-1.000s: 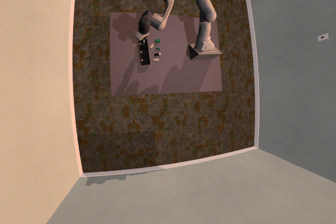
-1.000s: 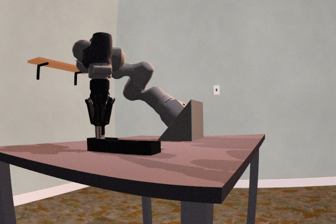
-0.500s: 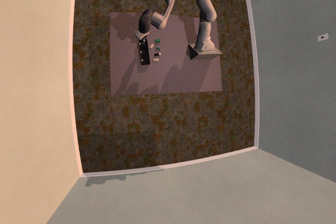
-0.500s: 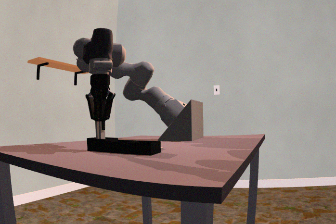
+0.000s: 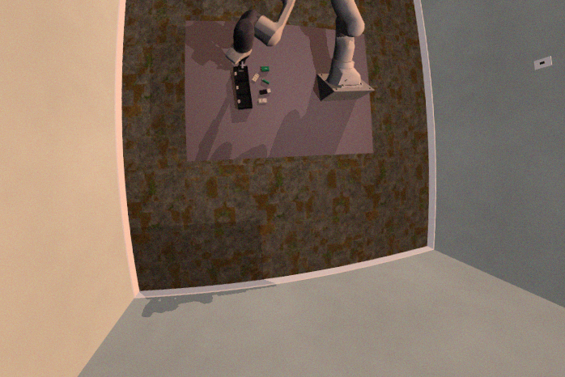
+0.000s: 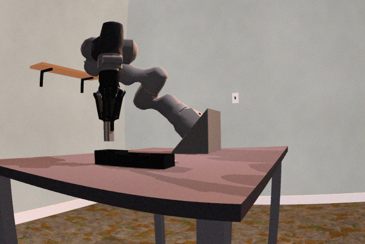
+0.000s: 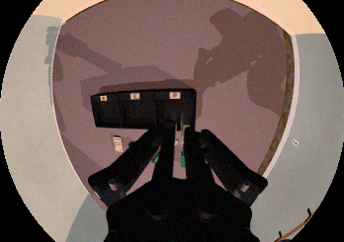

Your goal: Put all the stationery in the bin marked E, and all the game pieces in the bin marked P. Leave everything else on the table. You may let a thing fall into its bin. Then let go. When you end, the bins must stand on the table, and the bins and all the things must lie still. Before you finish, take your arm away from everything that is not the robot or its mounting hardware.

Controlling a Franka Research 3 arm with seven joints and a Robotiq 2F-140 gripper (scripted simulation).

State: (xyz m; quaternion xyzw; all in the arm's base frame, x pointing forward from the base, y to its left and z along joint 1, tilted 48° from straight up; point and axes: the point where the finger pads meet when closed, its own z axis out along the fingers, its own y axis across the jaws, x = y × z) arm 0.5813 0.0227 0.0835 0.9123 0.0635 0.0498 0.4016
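Right now my hand is 1 cm past the black bin row, 9 cm to the right of it and 9 cm above it. From my hand the other things lie so: green cylinder (15 cm behind, 4 cm to the left, 10 cm below); flat green block (14 cm behind, 4 cm to the right, 10 cm below); white spotted piece (9 cm behind, 1 cm to the left, 10 cm below).
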